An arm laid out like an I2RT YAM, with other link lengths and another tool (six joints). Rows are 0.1 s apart.
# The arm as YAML. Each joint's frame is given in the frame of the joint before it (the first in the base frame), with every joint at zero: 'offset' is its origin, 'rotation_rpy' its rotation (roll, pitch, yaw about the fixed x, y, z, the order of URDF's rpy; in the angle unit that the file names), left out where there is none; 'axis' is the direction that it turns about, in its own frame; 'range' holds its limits. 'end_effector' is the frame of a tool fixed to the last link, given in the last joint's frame.
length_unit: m
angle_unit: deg
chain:
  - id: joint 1
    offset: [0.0, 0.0, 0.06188]
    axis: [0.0, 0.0, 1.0]
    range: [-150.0, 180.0]
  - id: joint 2
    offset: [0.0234, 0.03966, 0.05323]
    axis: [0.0, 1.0, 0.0]
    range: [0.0, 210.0]
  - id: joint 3
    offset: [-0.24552, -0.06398, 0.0]
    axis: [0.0, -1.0, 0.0]
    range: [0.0, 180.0]
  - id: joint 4
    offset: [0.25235, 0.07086, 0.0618]
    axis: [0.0, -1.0, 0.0]
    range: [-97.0, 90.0]
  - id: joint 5
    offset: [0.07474, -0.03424, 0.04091]
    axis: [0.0, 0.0, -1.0]
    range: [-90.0, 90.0]
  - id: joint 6
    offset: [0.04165, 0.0, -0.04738]
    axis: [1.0, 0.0, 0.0]
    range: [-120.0, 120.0]
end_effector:
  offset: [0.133, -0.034, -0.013]
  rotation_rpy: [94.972, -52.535, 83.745]
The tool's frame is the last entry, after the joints.
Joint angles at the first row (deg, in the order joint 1, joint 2, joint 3, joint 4, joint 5, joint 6):
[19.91 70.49 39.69 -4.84 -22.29 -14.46]
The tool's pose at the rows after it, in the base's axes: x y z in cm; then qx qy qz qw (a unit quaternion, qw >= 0):
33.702 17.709 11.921 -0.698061 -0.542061 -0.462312 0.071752
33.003 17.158 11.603 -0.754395 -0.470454 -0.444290 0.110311
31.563 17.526 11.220 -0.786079 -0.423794 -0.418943 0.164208
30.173 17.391 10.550 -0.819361 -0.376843 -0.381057 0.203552
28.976 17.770 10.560 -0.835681 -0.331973 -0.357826 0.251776
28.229 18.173 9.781 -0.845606 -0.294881 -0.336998 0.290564
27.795 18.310 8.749 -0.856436 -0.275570 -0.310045 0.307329
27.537 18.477 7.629 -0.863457 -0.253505 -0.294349 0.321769
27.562 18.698 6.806 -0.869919 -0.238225 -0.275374 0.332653
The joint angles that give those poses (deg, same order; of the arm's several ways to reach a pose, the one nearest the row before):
[19.69 67.85 38.38 -4.91 -24.68 -6.50]
[19.59 66.69 38.72 -7.13 -23.24 4.57]
[19.42 65.70 38.98 -10.12 -25.55 12.78]
[18.88 65.36 39.76 -14.49 -26.99 19.64]
[18.06 64.44 39.56 -15.98 -30.27 26.57]
[17.33 64.90 38.02 -14.49 -33.11 32.18]
[16.97 66.97 38.10 -14.94 -34.42 34.50]
[16.79 68.52 36.78 -12.85 -35.19 37.45]
[16.61 71.18 37.24 -12.23 -36.03 39.25]

